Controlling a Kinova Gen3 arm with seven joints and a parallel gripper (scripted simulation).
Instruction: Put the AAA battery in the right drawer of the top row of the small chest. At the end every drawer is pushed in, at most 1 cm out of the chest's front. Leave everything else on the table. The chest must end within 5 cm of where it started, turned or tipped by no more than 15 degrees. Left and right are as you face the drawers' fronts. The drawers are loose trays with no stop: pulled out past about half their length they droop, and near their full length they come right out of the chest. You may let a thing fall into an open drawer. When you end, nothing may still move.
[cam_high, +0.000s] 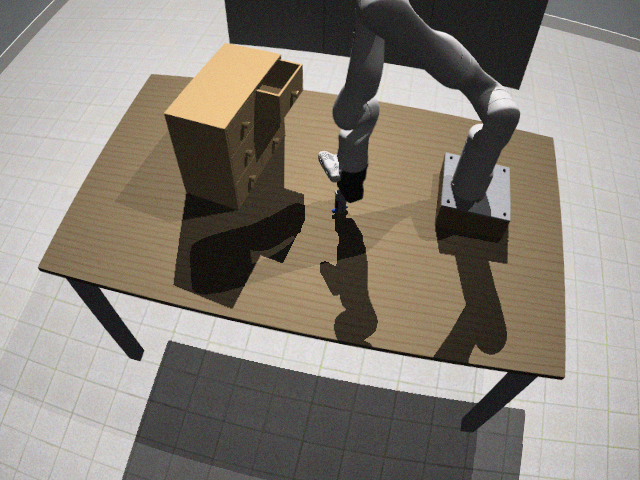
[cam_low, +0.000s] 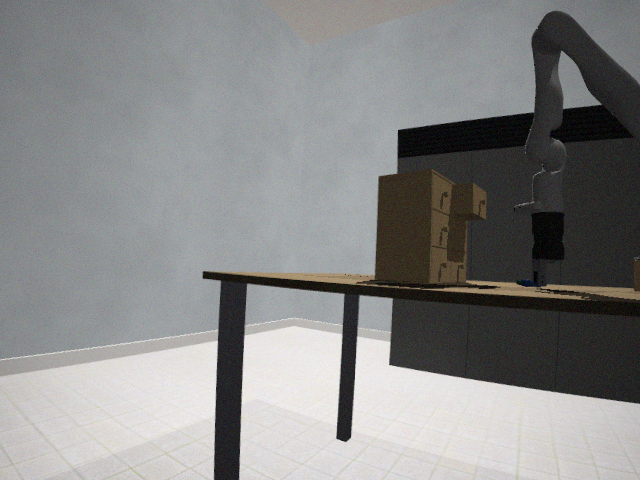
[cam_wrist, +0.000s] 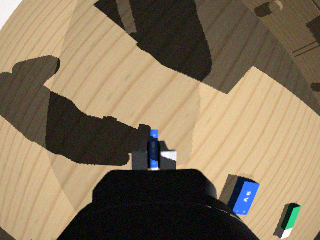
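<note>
Right now my hand is 140 mm to the left of the blue block and 20 mm above it. Round my hand: green-and-white block: 10 mm ahead, 280 mm to the right, 20 mm below; then AAA battery: 10 mm below.
</note>
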